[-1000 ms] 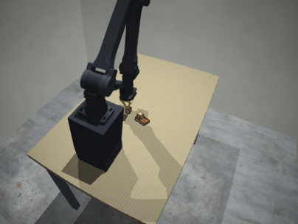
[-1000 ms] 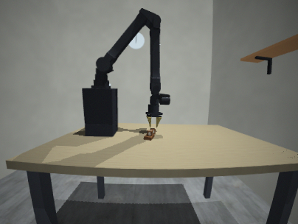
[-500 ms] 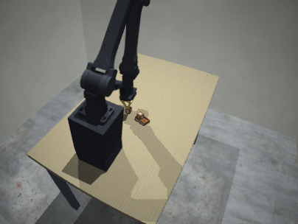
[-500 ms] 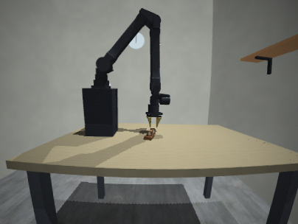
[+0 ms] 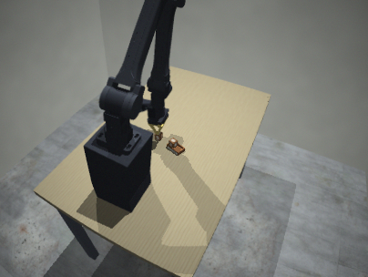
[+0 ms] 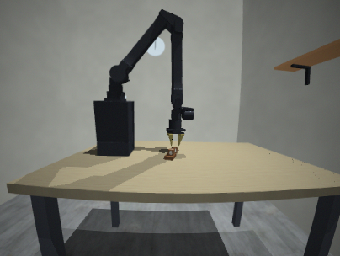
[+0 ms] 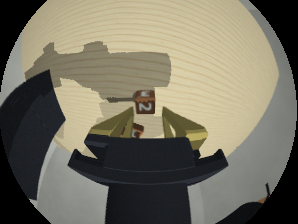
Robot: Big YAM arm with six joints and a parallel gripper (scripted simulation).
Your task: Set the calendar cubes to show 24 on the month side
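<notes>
Now: hand 3 cm above the brown digit cube. Also, from my hand: brown tray (10 cm to the right, 4 cm below, 4 cm behind).
</notes>
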